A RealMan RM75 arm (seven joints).
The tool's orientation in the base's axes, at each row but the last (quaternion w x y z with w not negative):
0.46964 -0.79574 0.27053 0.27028
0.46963 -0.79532 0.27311 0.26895
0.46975 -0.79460 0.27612 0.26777
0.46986 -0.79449 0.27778 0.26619
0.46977 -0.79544 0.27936 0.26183
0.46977 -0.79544 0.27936 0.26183
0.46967 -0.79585 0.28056 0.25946
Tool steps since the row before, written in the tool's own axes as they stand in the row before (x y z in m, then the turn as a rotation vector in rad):
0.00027 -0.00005 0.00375 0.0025 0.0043 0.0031
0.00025 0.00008 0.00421 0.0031 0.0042 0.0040
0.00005 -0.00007 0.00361 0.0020 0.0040 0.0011
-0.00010 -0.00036 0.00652 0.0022 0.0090 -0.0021
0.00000 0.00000 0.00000 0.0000 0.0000 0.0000
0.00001 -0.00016 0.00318 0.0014 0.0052 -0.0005
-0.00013 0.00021 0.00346 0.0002 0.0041 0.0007
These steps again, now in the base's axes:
-0.00043 0.00332 -0.00170 -0.0017 0.0006 -0.0056
-0.00060 0.00369 -0.00196 -0.0014 0.0013 -0.0063
-0.00052 0.00325 -0.00149 -0.0015 -0.0010 -0.0042
-0.00088 0.00600 -0.00243 -0.0043 -0.0059 -0.0060
0.00000 0.00000 0.00000 0.0000 0.0000 0.0000
-0.00037 0.00290 -0.00125 -0.0025 -0.0028 -0.0039
-0.00075 0.00303 -0.00151 -0.0028 -0.0011 -0.0029

